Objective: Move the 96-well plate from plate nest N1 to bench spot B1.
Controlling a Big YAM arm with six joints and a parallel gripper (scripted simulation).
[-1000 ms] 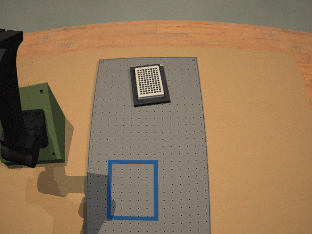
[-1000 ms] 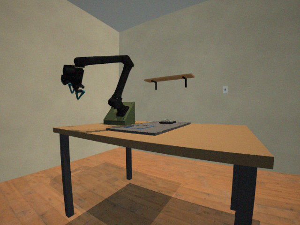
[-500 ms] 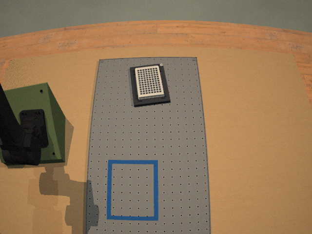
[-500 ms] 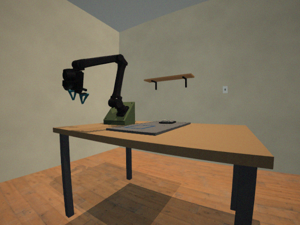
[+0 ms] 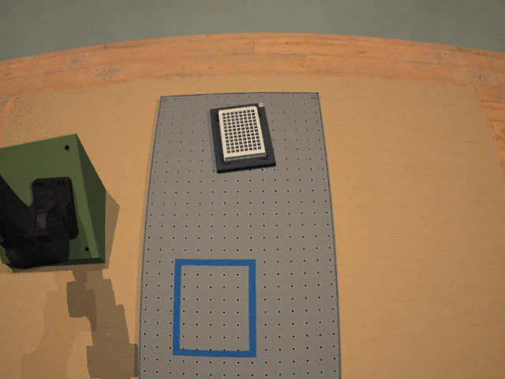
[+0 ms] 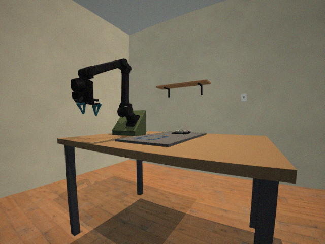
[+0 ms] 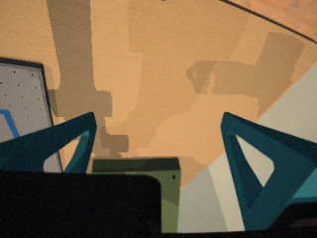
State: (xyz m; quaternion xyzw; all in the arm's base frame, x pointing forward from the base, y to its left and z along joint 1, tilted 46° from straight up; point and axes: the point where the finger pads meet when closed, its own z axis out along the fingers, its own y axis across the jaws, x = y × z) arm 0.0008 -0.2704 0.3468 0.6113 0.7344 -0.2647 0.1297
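My hand is 630 mm to the right of the white 96-well plate, 370 mm short of it and 140 mm above it. From my hand the other things lie so: dark plate nest N1 (630 mm to the left, 370 mm ahead, 150 mm below).
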